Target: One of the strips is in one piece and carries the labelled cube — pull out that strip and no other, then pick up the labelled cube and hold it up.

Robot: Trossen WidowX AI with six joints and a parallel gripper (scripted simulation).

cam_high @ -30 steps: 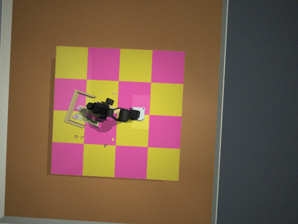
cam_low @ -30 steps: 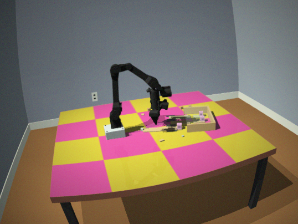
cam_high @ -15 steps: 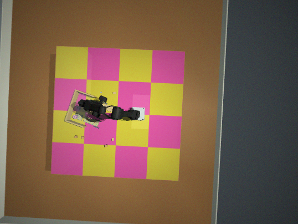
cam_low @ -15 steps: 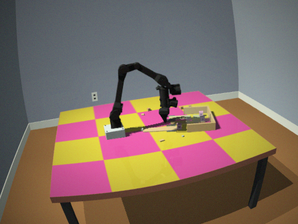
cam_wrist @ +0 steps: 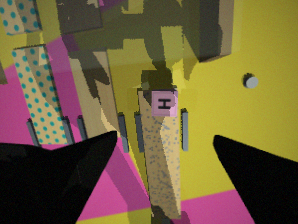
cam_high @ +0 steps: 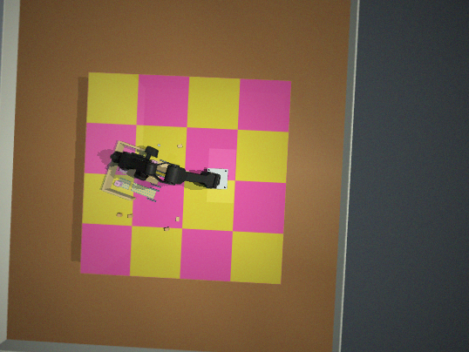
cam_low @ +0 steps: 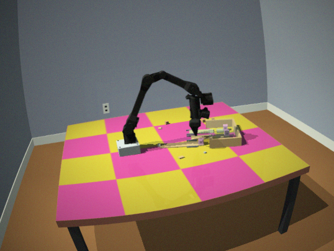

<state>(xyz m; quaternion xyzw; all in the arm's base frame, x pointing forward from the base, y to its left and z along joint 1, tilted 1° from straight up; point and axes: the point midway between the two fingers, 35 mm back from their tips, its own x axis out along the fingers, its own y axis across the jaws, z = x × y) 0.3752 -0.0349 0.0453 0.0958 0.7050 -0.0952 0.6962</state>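
The grey peg lies 2 cm ahead of my gripper tip, 12 cm to the right of it and 7 cm below it.
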